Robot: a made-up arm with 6 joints.
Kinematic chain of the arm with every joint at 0, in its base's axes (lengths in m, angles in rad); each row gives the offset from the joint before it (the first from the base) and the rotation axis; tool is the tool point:
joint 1: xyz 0 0 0.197 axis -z
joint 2: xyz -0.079 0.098 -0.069 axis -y
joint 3: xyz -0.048 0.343 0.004 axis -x
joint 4: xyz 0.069 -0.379 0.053 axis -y
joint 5: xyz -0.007 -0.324 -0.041 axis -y
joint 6: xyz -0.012 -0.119 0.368 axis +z
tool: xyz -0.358 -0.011 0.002
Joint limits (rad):
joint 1: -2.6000..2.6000
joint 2: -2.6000..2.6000
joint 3: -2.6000..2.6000
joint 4: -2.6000..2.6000
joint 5: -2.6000..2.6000
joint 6: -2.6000..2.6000
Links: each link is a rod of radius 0.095 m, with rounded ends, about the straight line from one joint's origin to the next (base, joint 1, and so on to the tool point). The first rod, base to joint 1, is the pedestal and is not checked.
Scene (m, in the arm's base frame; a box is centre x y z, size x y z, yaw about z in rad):
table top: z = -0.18
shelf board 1: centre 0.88 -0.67 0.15 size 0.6 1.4 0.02 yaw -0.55
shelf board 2: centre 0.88 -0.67 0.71 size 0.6 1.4 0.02 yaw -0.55
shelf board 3: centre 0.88 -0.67 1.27 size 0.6 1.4 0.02 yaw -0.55
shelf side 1: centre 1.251 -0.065 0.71 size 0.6 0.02 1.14 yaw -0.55
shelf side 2: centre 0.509 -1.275 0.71 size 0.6 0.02 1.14 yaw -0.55
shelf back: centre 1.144 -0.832 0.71 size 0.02 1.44 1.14 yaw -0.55
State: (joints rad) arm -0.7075 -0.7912 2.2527 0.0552 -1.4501 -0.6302
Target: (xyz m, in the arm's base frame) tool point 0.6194 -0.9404 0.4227
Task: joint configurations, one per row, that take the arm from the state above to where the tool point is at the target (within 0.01 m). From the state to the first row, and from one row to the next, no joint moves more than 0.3 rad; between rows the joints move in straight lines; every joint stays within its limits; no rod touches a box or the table.
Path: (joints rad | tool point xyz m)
1: -0.4551 -0.6609 1.9806 -0.2119 -1.4523 -0.5504 | 0.0491 1.1085 0.2548
2: -0.2027 -0.5307 1.7085 -0.4790 -1.4545 -0.4707 | 0.4813 0.8480 0.4460
3: 0.0497 -0.4004 1.4364 -0.7462 -1.4567 -0.3909 | 0.6696 0.4033 0.5860
4: 0.3061 -0.4360 1.3874 -0.7127 -1.5886 -0.3451 | 0.7493 0.1333 0.5615
5: 0.5624 -0.4715 1.3384 -0.6792 -1.7205 -0.2993 | 0.7281 -0.1423 0.5320
6: 0.8188 -0.5071 1.2894 -0.6457 -1.8524 -0.2534 | 0.6117 -0.3874 0.4984
7: 1.0751 -0.5427 1.2404 -0.6122 -1.9842 -0.2076 | 0.4182 -0.5703 0.4616
8: 1.3315 -0.5782 1.1913 -0.5787 -2.1161 -0.1618 | 0.1755 -0.6683 0.4227
9: 1.4369 -0.7021 1.3704 -0.3978 -1.9518 0.0931 | 0.4015 -0.8252 0.4463
10: 1.5424 -0.8260 1.5494 -0.2169 -1.7875 0.3481 | 0.6194 -0.9404 0.4227

